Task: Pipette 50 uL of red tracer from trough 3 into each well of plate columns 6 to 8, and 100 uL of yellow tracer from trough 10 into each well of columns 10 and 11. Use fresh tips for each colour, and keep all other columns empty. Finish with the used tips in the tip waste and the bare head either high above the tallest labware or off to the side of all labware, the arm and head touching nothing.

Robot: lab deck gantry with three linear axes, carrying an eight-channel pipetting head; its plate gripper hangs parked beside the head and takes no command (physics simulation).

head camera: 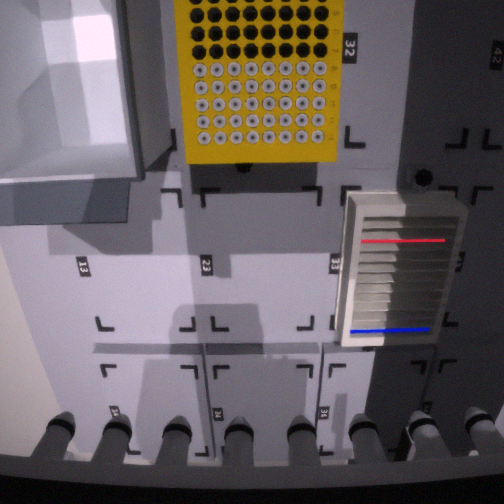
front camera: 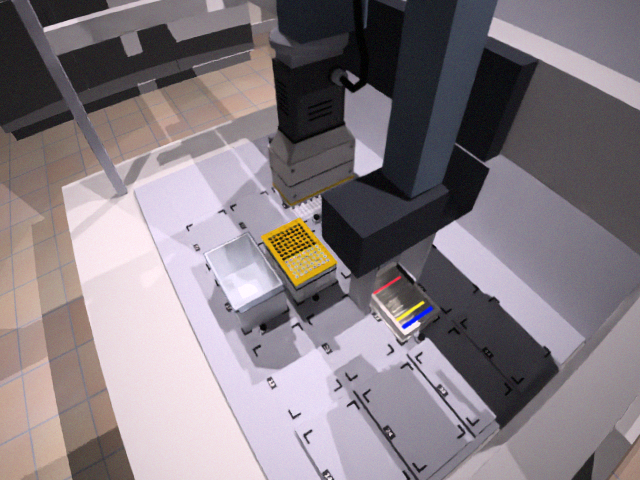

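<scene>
The eight-channel head (front camera: 312,160) hangs over the white well plate (front camera: 308,206), which it largely hides; well contents cannot be told. In the head camera its eight nozzles (head camera: 240,435) are bare, without tips. The parked plate gripper (front camera: 390,288) hangs beside the head with its fingers apart, above the trough block. The yellow tip rack (front camera: 298,253) (head camera: 262,154) has tips in columns 8 to 12 and dark empty holes through column 7. The trough block (front camera: 404,304) (head camera: 350,270) shows red tracer (front camera: 386,285) (head camera: 403,241) and yellow tracer (front camera: 410,311). The open waste bin (front camera: 245,273) (head camera: 65,160) stands beside the rack.
Blue liquid (front camera: 417,317) (head camera: 390,330) fills a trough at the block's near end. The gantry column (front camera: 434,93) rises above the gripper. A grey upright post (front camera: 77,103) stands at the deck's left edge. Corner marks and numbered labels cover the deck (front camera: 273,428).
</scene>
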